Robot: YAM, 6 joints.
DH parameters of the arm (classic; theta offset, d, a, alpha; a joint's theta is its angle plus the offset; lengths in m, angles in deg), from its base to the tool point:
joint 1: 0 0.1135 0.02 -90
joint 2: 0 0 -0.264 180
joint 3: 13.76 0 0.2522 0
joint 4: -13.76 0 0.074 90
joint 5: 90 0 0 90
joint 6: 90 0.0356 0 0
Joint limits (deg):
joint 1: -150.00..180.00
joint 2: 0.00..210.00
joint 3: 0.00..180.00
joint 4: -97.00..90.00
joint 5: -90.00..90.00
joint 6: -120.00..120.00
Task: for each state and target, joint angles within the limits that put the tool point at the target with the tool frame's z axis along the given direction. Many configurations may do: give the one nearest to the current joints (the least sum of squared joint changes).
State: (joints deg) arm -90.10 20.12 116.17 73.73 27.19 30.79
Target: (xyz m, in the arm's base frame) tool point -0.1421 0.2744 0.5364 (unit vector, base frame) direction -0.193 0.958 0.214
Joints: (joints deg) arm -60.63 33.71 110.86 89.88 -17.55 30.79
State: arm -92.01 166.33 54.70 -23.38 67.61 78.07
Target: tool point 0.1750 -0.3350 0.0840 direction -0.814 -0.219 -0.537
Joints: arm -58.06 133.73 87.93 -68.71 53.81 78.07
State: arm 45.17 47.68 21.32 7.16 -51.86 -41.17
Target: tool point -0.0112 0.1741 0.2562 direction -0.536 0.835 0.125
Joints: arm 86.88 42.17 16.90 34.11 -35.50 -41.17
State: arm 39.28 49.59 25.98 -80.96 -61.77 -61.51
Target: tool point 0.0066 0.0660 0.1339 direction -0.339 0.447 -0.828
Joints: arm 69.56 22.78 12.93 -60.21 -28.27 -61.51
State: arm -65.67 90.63 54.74 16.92 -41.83 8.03
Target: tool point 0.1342 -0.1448 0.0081 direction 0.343 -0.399 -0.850
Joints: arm -46.95 114.71 13.09 43.36 1.24 8.03
